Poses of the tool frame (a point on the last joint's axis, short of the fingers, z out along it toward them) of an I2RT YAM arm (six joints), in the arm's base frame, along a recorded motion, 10 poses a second.
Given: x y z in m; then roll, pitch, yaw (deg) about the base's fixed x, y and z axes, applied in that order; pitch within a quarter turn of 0, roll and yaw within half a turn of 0.
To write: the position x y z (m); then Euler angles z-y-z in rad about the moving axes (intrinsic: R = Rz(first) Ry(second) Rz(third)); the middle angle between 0 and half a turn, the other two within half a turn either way. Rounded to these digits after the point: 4 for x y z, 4 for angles.
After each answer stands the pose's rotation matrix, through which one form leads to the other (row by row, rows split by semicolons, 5 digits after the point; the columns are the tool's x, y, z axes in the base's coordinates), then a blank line. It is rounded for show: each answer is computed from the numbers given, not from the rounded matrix.
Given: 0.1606, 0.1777, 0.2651, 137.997, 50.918, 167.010
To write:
0.1606, 0.1777, 0.2651, 0.6326, 2.0584, 0.4978
-0.61430 -0.33911 0.71249; 0.14171 0.84085 0.52238; -0.77624 0.42187 -0.46848

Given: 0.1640, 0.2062, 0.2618, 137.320, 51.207, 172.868
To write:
0.1640, 0.2062, 0.2618, 0.7446, 2.0494, 0.4989
-0.62166 -0.43301 0.65272; 0.07778 0.79506 0.60152; -0.77941 0.42471 -0.46058

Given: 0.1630, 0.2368, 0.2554, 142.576, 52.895, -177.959
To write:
0.1630, 0.2368, 0.2554, 0.8003, 2.0704, 0.4309
-0.60289 -0.51264 0.61132; -0.02149 0.77640 0.62988; -0.79753 0.36662 -0.47910

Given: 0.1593, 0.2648, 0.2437, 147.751, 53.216, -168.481
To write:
0.1593, 0.2648, 0.2437, 0.8683, 2.1018, 0.3796
-0.58674 -0.58764 0.55715; -0.11958 0.74336 0.65811; -0.80090 0.31952 -0.50643

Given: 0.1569, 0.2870, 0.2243, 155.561, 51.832, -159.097
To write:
0.1569, 0.2870, 0.2243, 0.8889, 2.1683, 0.3144
-0.57730 -0.62868 0.52104; -0.22048 0.73443 0.64187; -0.78620 0.25567 -0.56260

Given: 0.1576, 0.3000, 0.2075, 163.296, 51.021, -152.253
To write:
0.1576, 0.3000, 0.2075, 0.8527, 2.2174, 0.2285
-0.55670 -0.64367 0.52514; -0.29286 0.74364 0.60103; -0.77738 0.18080 -0.60249

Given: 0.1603, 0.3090, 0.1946, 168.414, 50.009, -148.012
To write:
0.1603, 0.3090, 0.1946, 0.8198, 2.2518, 0.1669
-0.54508 -0.64946 0.53018; -0.34045 0.74937 0.56793; -0.76615 0.12907 -0.62957

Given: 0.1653, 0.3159, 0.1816, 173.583, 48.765, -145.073
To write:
0.1653, 0.3159, 0.1816, 0.7580, 2.2850, 0.0977
-0.54042 -0.63785 0.54871; -0.37738 0.76663 0.51949; -0.75201 0.07367 -0.65502

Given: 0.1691, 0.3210, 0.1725, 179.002, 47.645, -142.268
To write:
0.1691, 0.3210, 0.1725, 0.6821, 2.3099, 0.0159
-0.53283 -0.62206 0.57370; -0.41230 0.78289 0.46594; -0.73898 0.01173 -0.67362

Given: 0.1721, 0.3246, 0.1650, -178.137, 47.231, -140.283
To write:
0.1721, 0.3246, 0.1650, 0.6489, 2.3168, -0.0301
-0.52233 -0.62030 0.58515; -0.43391 0.78405 0.44383; -0.73410 -0.02208 -0.67869

